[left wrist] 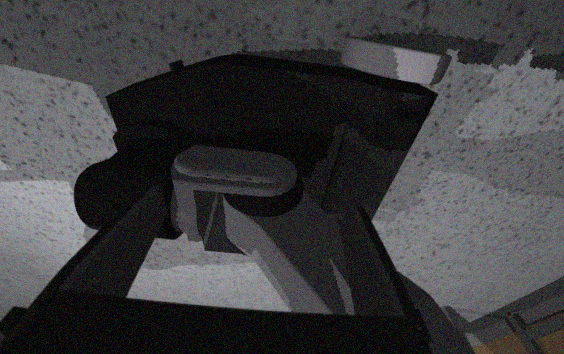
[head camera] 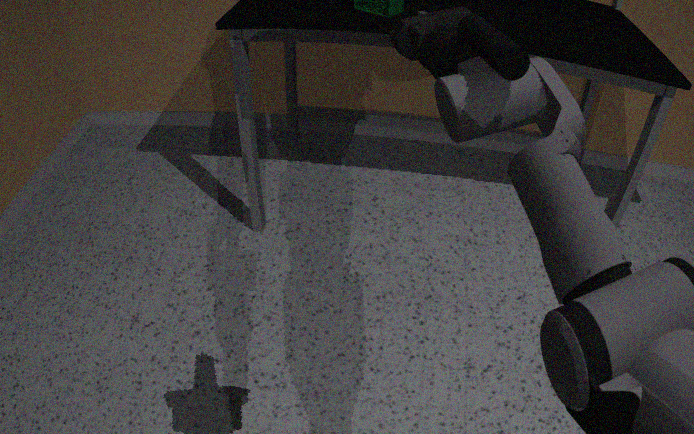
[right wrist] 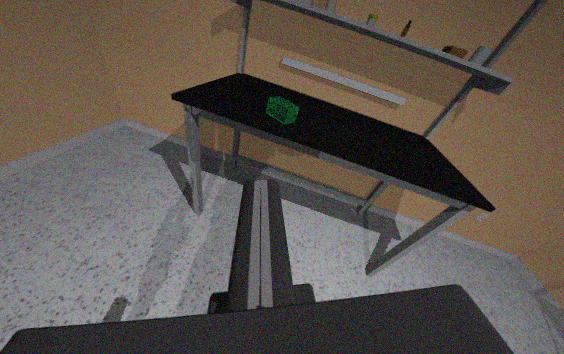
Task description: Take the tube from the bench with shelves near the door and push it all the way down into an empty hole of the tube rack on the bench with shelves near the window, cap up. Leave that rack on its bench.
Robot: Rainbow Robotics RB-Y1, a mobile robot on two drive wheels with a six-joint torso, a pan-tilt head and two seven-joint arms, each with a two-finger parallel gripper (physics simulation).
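Frame: origin at the robot's base, x left, y back, z up, level; metres.
Seen in the pictures: left gripper, fingertip midpoint: [left wrist: 255, 207]; right gripper, fingertip midpoint: [head camera: 420, 16] [right wrist: 262, 192].
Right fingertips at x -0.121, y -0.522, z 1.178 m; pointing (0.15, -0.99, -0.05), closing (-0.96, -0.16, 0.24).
Offsets run from my right fingertips to a thing's top centre. "*": to the spot under its first point. Level surfaces: height alone.
A green tube rack {dx -0.019, dy -0.786, dz -0.187 m} [head camera: 378, 6] [right wrist: 282, 110] stands on the black top of a bench {dz -0.264 m} [head camera: 286, 21] [right wrist: 360, 145], toward its left end. Its holes are too small and dark to read. No tube can be made out in these views. My right gripper [right wrist: 262, 192] is shut with nothing between its fingers; it is well short of the bench, and in the right wrist view its tips appear below the rack. In the head view the right wrist hides part of the bench edge. My left gripper [left wrist: 255, 207] is open and empty, low beside the robot's own body, away from the bench.
A raised shelf {dz +0.174 m} [right wrist: 400, 42] above the bench holds a yellow-capped jar {* dx -0.373, dy -1.191, dz +0.230 m} [right wrist: 372, 20], a brown bottle {* dx -0.567, dy -1.194, dz +0.249 m} [right wrist: 406, 28], a brown box {* dx -0.785, dy -1.032, dz +0.216 m} [right wrist: 455, 51] and a grey cylinder {* dx -0.964, dy -1.078, dz +0.242 m} [right wrist: 481, 56]. A pale strip [right wrist: 342, 81] is on the wall. Bench legs {* dx +0.408, dy -0.738, dz -0.698 m} [head camera: 248, 133] stand on the speckled floor.
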